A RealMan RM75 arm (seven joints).
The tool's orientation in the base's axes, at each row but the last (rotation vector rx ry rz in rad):
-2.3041 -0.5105 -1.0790
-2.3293 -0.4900 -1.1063
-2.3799 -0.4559 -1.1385
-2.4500 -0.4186 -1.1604
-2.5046 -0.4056 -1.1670
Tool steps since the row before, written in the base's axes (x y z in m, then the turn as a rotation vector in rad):
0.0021 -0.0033 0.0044 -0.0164 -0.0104 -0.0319
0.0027 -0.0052 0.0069 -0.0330 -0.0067 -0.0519
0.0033 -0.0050 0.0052 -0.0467 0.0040 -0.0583
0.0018 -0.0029 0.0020 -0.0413 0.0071 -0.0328
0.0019 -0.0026 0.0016 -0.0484 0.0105 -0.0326
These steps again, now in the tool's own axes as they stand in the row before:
0.0044 0.0024 -0.0031 -0.0362 0.0092 0.0011
0.0066 0.0036 -0.0051 -0.0616 0.0034 0.0039
0.0056 0.0044 -0.0034 -0.0739 -0.0104 0.0044
0.0024 0.0029 -0.0013 -0.0503 -0.0165 -0.0052
0.0021 0.0028 -0.0008 -0.0542 -0.0224 -0.0087

